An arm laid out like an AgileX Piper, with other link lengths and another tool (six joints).
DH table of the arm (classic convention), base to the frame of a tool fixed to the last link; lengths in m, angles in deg. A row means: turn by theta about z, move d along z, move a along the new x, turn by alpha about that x. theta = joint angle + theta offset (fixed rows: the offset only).
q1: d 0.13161  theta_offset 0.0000  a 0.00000  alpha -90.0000
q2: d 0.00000  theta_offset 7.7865  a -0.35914  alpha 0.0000
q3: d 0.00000  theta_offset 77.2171  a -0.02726  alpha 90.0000
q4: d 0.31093  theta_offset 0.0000  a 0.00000  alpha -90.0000
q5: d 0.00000  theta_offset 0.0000  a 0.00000  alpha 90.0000
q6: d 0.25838  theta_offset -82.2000  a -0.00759  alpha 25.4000
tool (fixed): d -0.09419  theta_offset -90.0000  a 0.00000  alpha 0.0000
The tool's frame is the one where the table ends.
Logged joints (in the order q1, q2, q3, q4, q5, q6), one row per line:
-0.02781, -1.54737, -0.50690, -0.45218, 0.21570, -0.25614
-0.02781, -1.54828, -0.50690, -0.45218, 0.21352, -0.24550
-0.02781, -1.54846, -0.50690, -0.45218, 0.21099, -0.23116
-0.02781, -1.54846, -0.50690, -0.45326, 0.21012, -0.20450
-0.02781, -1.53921, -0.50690, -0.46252, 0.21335, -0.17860
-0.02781, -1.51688, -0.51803, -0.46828, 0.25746, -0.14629
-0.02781, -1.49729, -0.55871, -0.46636, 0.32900, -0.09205
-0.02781, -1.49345, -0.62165, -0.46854, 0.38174, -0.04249
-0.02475, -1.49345, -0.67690, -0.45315, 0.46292, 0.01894
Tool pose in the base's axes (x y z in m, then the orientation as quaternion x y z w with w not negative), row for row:
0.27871, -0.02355, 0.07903, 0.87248, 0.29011, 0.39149, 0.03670
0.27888, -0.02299, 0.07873, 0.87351, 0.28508, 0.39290, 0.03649
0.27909, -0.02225, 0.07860, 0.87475, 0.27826, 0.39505, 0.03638
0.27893, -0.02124, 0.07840, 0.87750, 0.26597, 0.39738, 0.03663
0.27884, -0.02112, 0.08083, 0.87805, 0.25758, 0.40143, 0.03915
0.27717, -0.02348, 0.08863, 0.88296, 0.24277, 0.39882, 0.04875
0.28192, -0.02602, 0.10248, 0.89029, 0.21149, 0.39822, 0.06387
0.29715, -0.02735, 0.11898, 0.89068, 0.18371, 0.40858, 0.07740
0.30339, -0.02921, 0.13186, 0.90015, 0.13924, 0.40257, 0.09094
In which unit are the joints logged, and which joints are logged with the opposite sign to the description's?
The joints are logged in radians. Opposite sign: q1, q2.
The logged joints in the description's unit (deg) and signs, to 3 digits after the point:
1.593, 88.658, -29.043, -25.908, 12.359, -14.676
1.593, 88.710, -29.043, -25.908, 12.234, -14.066
1.593, 88.720, -29.043, -25.908, 12.089, -13.244
1.593, 88.720, -29.043, -25.970, 12.039, -11.717
1.593, 88.190, -29.043, -26.500, 12.224, -10.233
1.593, 86.911, -29.681, -26.830, 14.751, -8.382
1.593, 85.788, -32.012, -26.720, 18.850, -5.274
1.593, 85.568, -35.618, -26.845, 21.872, -2.434
1.418, 85.568, -38.784, -25.964, 26.523, 1.085

